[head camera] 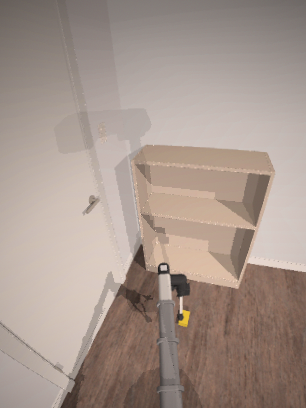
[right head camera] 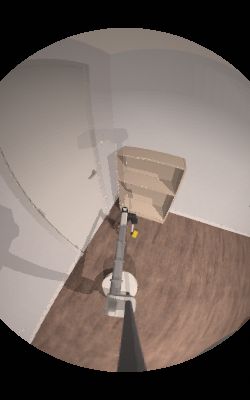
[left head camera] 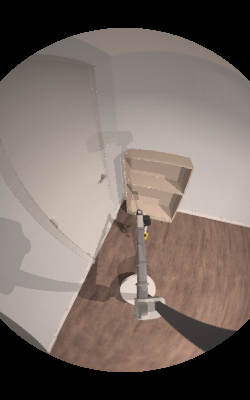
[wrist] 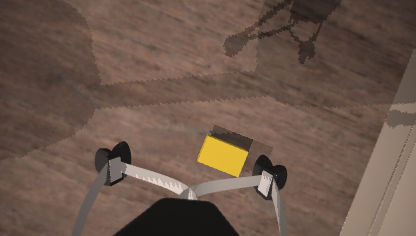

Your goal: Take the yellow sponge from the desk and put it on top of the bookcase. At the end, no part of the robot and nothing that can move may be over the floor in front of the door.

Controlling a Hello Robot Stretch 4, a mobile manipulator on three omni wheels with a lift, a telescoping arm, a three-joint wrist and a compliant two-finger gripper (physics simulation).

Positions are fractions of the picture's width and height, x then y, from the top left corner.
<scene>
A white door (head camera: 0.22, 0.66): 1.17 m from the lens. A tan bookcase (head camera: 0.70, 0.62): 1.95 m from the lens. The marked spots on the tan bookcase and the white door are 1.27 m apart.
</scene>
